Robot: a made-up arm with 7 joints.
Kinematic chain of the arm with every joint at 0, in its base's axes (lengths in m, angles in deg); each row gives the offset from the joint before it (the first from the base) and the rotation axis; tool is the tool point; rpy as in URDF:
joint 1: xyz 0 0 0.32 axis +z
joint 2: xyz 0 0 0 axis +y
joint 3: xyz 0 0 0.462 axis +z
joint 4: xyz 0.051 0 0 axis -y
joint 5: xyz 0.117 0 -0.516 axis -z
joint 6: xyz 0 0 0 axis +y
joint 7: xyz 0.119 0 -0.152 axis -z
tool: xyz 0 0 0 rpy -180 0 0
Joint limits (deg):
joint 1: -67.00..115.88
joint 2: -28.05..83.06
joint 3: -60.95..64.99
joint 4: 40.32..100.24
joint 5: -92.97..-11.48
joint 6: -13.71..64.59
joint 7: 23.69..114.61
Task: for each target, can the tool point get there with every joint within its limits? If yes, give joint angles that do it. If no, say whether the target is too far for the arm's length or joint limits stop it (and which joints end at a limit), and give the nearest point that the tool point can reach.
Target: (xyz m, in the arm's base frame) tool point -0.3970 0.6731 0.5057
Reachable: yes | joints 66.37 15.58 53.52 61.24 -39.80 7.75 79.47
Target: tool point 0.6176 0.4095 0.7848
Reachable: yes | joints -11.97 -4.42 39.37 74.61 -58.83 17.66 91.61
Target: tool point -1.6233 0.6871 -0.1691
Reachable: no: too far | nearest point -0.9019 0.4708 0.0798 | short by 0.793 m
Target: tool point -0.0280 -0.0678 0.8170
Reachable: no: joint limits stop it (at a limit: joint 1, joint 2, joint 5, joint 6) | nearest point 0.0579 -0.4655 0.9335 | short by 0.423 m
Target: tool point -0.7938 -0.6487 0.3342
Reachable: no: joint limits stop it (at a limit: joint 1, joint 3, joint 5, joint 6) | nearest point -0.4701 -0.6174 0.3390 | short by 0.325 m
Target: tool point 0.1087 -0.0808 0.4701
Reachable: no: joint limits stop it (at a limit: joint 2, joint 4, joint 5, joint 6) | nearest point 0.3854 -0.2865 0.5282 | short by 0.350 m
